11 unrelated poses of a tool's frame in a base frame.
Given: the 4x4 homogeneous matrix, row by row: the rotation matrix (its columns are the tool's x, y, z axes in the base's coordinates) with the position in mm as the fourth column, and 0 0 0 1 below. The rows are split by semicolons.
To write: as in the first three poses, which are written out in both.
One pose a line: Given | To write
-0.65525 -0.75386 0.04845 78.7; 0.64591 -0.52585 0.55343 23.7; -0.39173 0.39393 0.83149 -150.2; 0 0 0 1 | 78.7 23.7 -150.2 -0.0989 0.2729 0.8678 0.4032
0.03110 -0.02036 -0.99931 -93.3; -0.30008 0.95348 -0.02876 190.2; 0.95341 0.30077 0.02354 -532.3; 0 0 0 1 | -93.3 190.2 -532.3 0.1163 -0.6890 -0.0987 0.7085
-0.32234 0.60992 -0.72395 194.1; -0.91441 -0.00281 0.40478 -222.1; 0.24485 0.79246 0.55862 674.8; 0 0 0 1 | 194.1 -222.1 674.8 0.1745 -0.4362 -0.6863 0.5553
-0.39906 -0.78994 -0.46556 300.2; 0.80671 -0.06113 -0.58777 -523.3; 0.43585 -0.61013 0.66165 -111.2; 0 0 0 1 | 300.2 -523.3 -111.2 -0.0102 -0.4112 0.7283 0.5481
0.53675 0.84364 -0.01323 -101.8; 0.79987 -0.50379 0.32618 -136.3; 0.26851 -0.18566 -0.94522 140.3; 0 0 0 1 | -101.8 -136.3 140.3 -0.8640 -0.4756 -0.0739 0.1481
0.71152 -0.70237 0.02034 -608.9; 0.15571 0.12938 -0.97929 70.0; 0.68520 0.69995 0.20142 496.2; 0 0 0 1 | -608.9 70.0 496.2 0.5875 -0.2326 0.3002 0.7145
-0.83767 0.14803 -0.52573 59.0; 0.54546 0.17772 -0.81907 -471.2; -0.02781 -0.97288 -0.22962 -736.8; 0 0 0 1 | 59.0 -471.2 -736.8 -0.2314 -0.7492 0.5980 0.1662
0.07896 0.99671 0.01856 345.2; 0.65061 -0.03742 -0.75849 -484.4; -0.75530 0.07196 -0.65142 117.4; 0 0 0 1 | 345.2 -484.4 117.4 0.6648 0.6195 -0.2771 0.3123
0.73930 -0.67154 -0.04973 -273.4; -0.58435 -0.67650 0.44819 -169.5; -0.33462 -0.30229 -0.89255 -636.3; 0 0 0 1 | -273.4 -169.5 -636.3 -0.9094 0.3452 0.1057 0.2063
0.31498 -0.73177 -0.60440 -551.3; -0.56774 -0.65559 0.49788 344.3; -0.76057 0.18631 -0.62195 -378.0; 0 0 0 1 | -551.3 344.3 -378.0 -0.8051 0.4035 0.4239 0.0968
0.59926 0.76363 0.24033 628.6; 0.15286 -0.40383 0.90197 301.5; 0.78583 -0.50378 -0.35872 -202.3; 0 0 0 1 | 628.6 301.5 -202.3 -0.7684 -0.2982 -0.3339 0.4574
